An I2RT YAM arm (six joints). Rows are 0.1 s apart.
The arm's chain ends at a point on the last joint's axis. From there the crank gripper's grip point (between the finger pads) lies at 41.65 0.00 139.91 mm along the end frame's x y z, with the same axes.
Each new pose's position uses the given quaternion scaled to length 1; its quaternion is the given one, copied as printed.
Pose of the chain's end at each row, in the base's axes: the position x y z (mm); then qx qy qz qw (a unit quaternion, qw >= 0):
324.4 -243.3 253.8 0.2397 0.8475 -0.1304 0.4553
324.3 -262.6 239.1 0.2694 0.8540 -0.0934 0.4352
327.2 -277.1 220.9 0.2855 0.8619 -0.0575 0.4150
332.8 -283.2 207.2 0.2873 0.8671 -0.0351 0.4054
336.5 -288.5 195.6 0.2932 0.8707 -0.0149 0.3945
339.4 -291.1 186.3 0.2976 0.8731 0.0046 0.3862
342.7 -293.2 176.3 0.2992 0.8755 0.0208 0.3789
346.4 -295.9 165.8 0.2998 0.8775 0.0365 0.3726
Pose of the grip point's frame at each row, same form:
404.0 -292.8 141.9 0.2397 0.8475 -0.1304 0.4553
401.4 -301.9 121.6 0.2694 0.8540 -0.0934 0.4352
402.2 -305.6 98.9 0.2855 0.8619 -0.0575 0.4150
407.3 -304.7 83.5 0.2873 0.8671 -0.0351 0.4054
409.9 -303.7 70.3 0.2932 0.8707 -0.0149 0.3945
412.3 -300.3 60.2 0.2976 0.8731 0.0046 0.3862
415.0 -297.3 49.6 0.2992 0.8755 0.0208 0.3789
418.3 -295.1 38.8 0.2998 0.8775 0.0365 0.3726

